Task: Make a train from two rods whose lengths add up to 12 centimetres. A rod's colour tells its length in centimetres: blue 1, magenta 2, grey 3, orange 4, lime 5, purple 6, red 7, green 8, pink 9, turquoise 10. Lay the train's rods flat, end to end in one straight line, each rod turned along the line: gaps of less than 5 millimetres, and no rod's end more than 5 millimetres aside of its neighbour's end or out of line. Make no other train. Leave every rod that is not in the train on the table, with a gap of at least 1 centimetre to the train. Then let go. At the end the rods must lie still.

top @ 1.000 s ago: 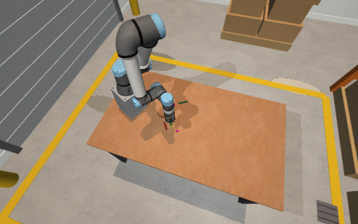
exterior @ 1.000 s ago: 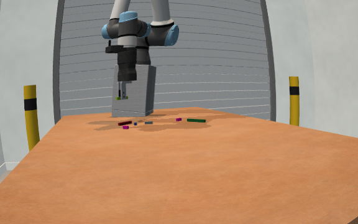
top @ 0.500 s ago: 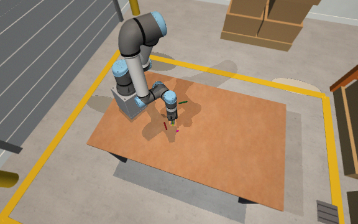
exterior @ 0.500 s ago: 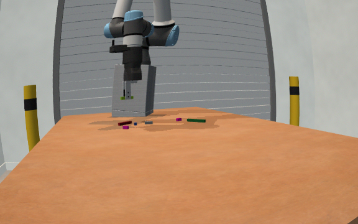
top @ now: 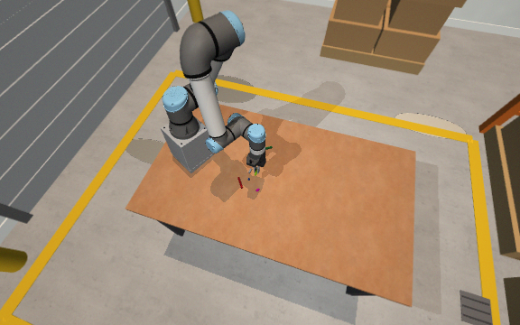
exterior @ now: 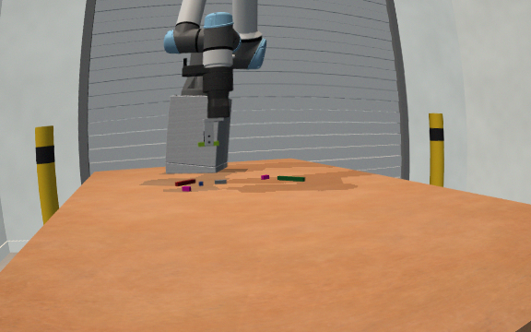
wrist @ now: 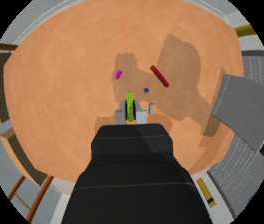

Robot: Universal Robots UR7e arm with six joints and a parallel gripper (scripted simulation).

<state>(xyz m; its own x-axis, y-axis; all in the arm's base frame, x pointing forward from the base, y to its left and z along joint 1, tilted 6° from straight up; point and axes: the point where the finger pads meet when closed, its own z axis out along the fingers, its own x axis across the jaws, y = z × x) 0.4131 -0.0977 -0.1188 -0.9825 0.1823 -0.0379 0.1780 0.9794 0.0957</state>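
The grey rod lies 5 cm behind my hand, 4 cm to the left of it and 11 cm below it. The rest, counted from my hand: red rod (9 cm behind, 4 cm to the right, 11 cm below); blue rod (5 cm behind, 1 cm to the right, 11 cm below); lime rod (1 cm below).
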